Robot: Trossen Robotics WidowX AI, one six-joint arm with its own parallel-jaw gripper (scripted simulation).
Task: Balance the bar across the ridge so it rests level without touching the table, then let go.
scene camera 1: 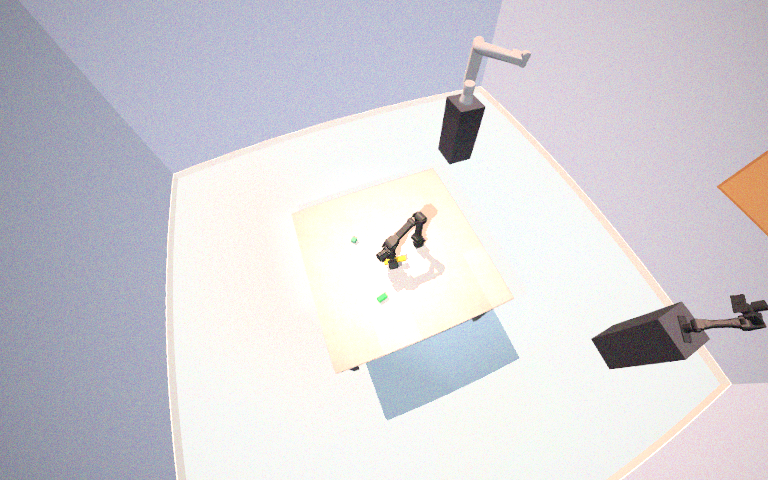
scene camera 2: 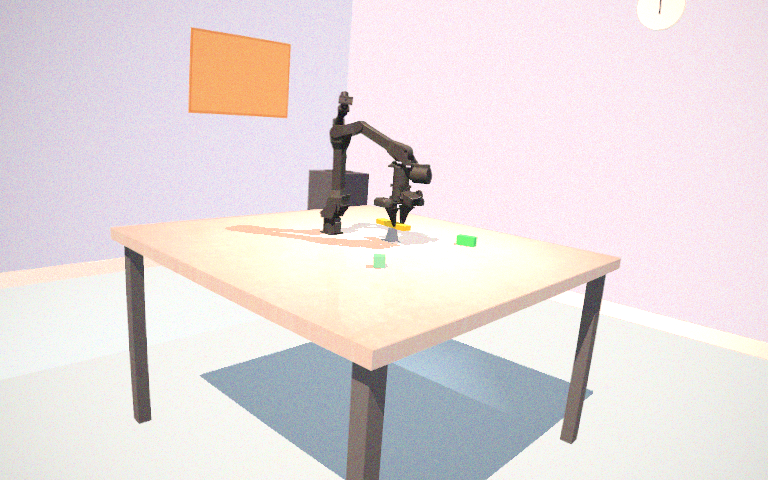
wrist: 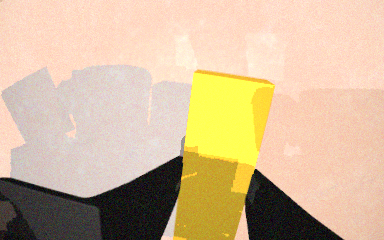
Labels:
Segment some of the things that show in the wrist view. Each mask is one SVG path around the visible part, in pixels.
My gripper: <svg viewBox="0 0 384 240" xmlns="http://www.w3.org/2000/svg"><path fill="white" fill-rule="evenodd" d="M254 170L244 200L249 240L344 240L314 218L314 216L311 216L309 212L306 212L303 207L300 207L298 203L273 184L269 178L261 174L258 169ZM183 157L177 156L132 181L88 198L55 191L47 187L20 181L16 178L1 177L0 240L161 240L179 195Z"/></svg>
A bar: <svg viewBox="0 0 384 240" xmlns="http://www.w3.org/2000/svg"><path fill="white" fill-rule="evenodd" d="M197 69L193 74L183 154L183 170L177 200L173 240L235 240L245 203L245 196L248 192L251 177L254 174L275 85L264 79Z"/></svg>

